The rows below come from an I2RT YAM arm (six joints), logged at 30 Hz.
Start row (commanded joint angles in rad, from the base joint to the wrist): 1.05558, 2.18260, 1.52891, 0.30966, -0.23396, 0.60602
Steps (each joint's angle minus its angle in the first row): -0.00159, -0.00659, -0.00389, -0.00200, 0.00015, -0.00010; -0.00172, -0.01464, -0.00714, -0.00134, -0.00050, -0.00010; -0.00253, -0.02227, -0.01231, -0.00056, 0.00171, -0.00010; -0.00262, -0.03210, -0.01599, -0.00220, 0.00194, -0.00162; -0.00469, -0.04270, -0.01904, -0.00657, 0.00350, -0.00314; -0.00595, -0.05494, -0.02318, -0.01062, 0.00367, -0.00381; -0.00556, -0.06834, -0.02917, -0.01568, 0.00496, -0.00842; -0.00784, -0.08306, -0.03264, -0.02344, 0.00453, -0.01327; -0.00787, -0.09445, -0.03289, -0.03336, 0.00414, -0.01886; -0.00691, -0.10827, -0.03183, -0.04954, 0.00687, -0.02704; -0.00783, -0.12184, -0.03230, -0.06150, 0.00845, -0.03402; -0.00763, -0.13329, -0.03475, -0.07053, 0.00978, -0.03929; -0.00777, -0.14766, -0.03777, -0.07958, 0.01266, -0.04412; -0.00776, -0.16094, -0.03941, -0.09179, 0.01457, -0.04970; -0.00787, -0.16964, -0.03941, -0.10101, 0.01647, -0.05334; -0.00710, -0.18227, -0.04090, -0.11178, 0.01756, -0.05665
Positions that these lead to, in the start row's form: 1.05399, 2.17601, 1.52502, 0.30766, -0.23381, 0.60592; 1.05386, 2.16796, 1.52177, 0.30832, -0.23446, 0.60592; 1.05305, 2.16033, 1.51660, 0.30910, -0.23225, 0.60592; 1.05296, 2.15050, 1.51292, 0.30746, -0.23202, 0.60440; 1.05089, 2.13990, 1.50987, 0.30309, -0.23046, 0.60288; 1.04963, 2.12766, 1.50573, 0.29904, -0.23029, 0.60221; 1.05002, 2.11426, 1.49974, 0.29398, -0.22900, 0.59760; 1.04774, 2.09954, 1.49627, 0.28622, -0.22943, 0.59275; 1.04771, 2.08815, 1.49602, 0.27630, -0.22982, 0.58716; 1.04867, 2.07433, 1.49708, 0.26012, -0.22709, 0.57898; 1.04775, 2.06076, 1.49661, 0.24816, -0.22551, 0.57200; 1.04795, 2.04931, 1.49416, 0.23913, -0.22418, 0.56673; 1.04781, 2.03494, 1.49114, 0.23008, -0.22130, 0.56190; 1.04782, 2.02166, 1.48950, 0.21787, -0.21939, 0.55632; 1.04771, 2.01296, 1.48950, 0.20865, -0.21749, 0.55268; 1.04848, 2.00033, 1.48801, 0.19788, -0.21640, 0.54937
